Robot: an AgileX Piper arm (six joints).
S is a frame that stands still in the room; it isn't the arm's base.
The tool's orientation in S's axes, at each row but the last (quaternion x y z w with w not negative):
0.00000 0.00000 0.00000 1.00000
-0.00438 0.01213 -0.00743 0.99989
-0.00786 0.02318 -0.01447 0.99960
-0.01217 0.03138 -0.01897 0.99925
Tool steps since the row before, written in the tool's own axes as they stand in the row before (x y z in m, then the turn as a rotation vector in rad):
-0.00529 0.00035 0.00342 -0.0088 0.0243 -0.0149
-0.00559 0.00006 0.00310 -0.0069 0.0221 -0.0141
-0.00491 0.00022 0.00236 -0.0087 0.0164 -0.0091
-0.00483 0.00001 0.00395 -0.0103 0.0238 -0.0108
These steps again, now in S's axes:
-0.00529 0.00035 0.00342 -0.0088 0.0243 -0.0149
-0.00551 0.00017 0.00323 -0.0069 0.0221 -0.0141
-0.00479 0.00040 0.00258 -0.0086 0.0165 -0.0090
-0.00457 0.00029 0.00424 -0.0101 0.0239 -0.0107

